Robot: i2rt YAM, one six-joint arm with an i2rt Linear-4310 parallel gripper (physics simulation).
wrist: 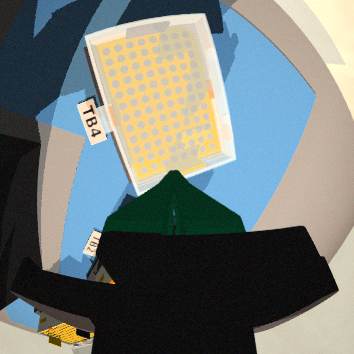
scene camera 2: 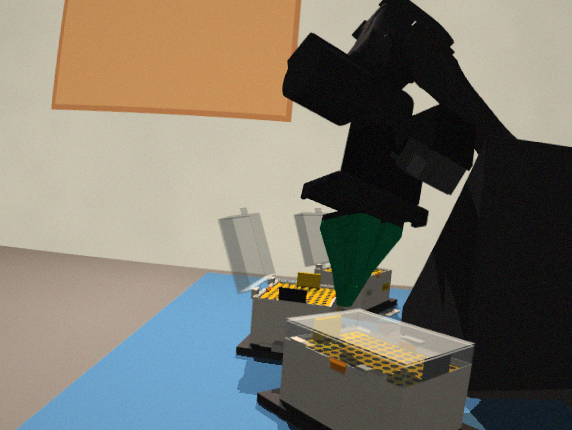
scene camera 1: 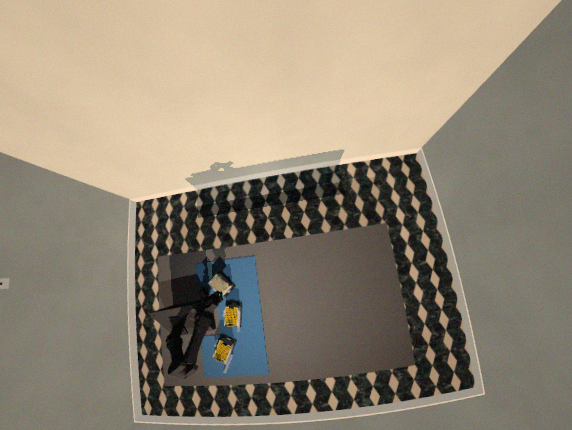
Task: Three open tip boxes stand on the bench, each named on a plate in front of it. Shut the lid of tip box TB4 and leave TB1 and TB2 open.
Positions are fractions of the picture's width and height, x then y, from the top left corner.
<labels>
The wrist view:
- gripper: 0.49,0.50
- blue mat: 0.15,0.22
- name plate: 0.25,0.31
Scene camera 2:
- gripper: 0.60,0.71
</labels>
